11 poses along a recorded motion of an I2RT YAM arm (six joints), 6.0 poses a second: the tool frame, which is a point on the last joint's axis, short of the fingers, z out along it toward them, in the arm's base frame.
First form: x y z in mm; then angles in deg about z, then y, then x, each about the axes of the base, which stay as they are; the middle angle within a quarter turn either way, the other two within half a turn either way.
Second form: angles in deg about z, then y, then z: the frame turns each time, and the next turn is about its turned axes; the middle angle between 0 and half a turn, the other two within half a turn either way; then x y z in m. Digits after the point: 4 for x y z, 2 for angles.
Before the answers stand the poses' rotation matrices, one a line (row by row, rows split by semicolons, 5 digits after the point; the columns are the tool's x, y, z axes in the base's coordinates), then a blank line. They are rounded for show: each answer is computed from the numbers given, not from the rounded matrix.
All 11 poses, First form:
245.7, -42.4, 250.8, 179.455, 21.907, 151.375
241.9, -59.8, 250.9, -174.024, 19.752, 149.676
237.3, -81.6, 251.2, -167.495, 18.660, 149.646
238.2, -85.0, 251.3, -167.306, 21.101, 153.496
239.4, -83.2, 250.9, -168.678, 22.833, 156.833
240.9, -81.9, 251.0, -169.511, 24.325, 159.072
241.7, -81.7, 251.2, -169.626, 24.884, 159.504
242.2, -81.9, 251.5, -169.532, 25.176, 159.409
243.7, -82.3, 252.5, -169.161, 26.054, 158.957
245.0, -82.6, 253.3, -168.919, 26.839, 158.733
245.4, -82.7, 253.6, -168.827, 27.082, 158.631
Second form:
-0.92775 -0.00883 0.37310; -0.18708 0.87603 -0.44448; -0.32293 -0.48217 -0.81439
-0.93605 0.09799 0.33795; -0.07983 0.87626 -0.47518; -0.34269 -0.47177 -0.81240
-0.92496 0.20514 0.31995; 0.02899 0.87746 -0.47878; -0.37896 -0.43357 -0.81756
-0.91014 0.20501 0.36001; 0.03992 0.90833 -0.41634; -0.41237 -0.36456 -0.83490
-0.90370 0.18094 0.38805; 0.03080 0.93144 -0.36258; -0.42705 -0.31572 -0.84732
-0.89600 0.16589 0.41191; 0.02536 0.94521 -0.32548; -0.44334 -0.28119 -0.85111
-0.89233 0.16336 0.42078; 0.02375 0.94792 -0.31764; -0.45075 -0.27344 -0.84974
-0.88994 0.16443 0.42540; 0.02296 0.94772 -0.31829; -0.45549 -0.27349 -0.84719
-0.88235 0.16894 0.43922; 0.02061 0.94632 -0.32258; -0.47014 -0.27558 -0.83847
-0.87564 0.17149 0.45149; 0.01840 0.94600 -0.32364; -0.48261 -0.27509 -0.83151
-0.87348 0.17253 0.45527; 0.01771 0.94575 -0.32442; -0.48654 -0.27531 -0.82915

-49.99, 144.53, -56.19, 0.2457, -0.0424, 0.2508
-54.58, 144.33, -54.01, 0.2419, -0.0598, 0.2509
-56.25, 144.84, -48.85, 0.2373, -0.0816, 0.2512
-49.15, 146.61, -41.48, 0.2382, -0.0850, 0.2513
-43.06, 147.92, -36.48, 0.2394, -0.0832, 0.2509
-38.32, 148.33, -32.38, 0.2409, -0.0819, 0.2510
-37.05, 148.18, -31.24, 0.2417, -0.0817, 0.2512
-36.80, 147.91, -30.98, 0.2422, -0.0819, 0.2515
-36.30, 146.98, -30.38, 0.2437, -0.0823, 0.2525
-35.63, 146.25, -29.68, 0.2450, -0.0826, 0.2533
-35.47, 146.01, -29.50, 0.2454, -0.0827, 0.2536

